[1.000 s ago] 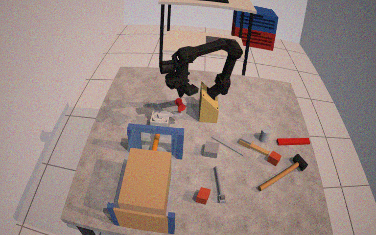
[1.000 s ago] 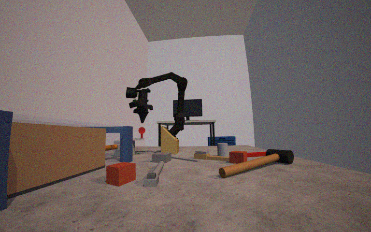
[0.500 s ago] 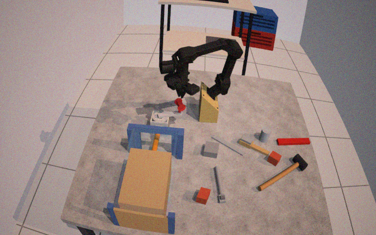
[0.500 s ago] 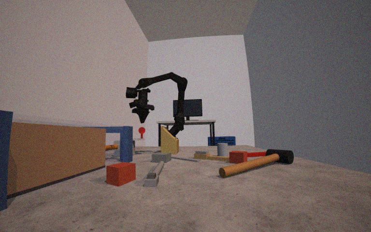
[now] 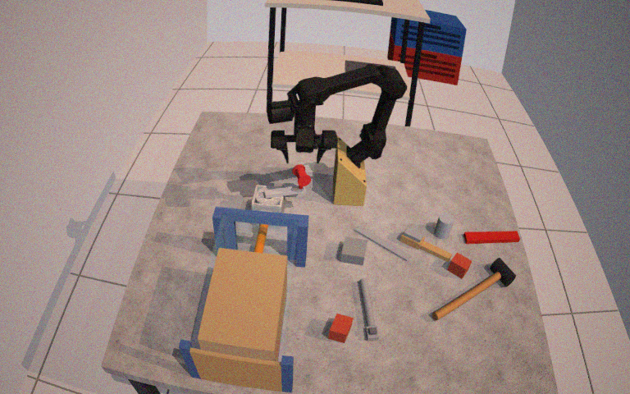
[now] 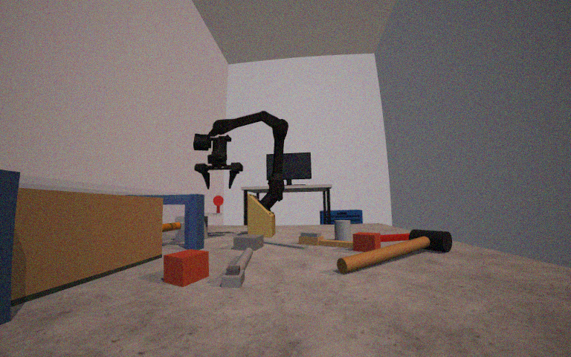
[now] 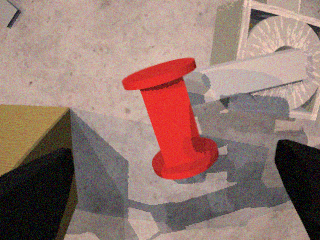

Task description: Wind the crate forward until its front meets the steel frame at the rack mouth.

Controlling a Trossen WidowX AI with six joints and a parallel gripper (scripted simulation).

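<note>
Right now my gripper tip is 60 mm above the red knob. The rest, counted from my gripper tip: grey winch 160 mm below, 100 mm to the right, 20 mm ahead; then grey crank arm 90 mm below, 40 mm to the right, 10 mm ahead; then blue frame 200 mm ahead, 90 mm to the right, 90 mm below.
</note>
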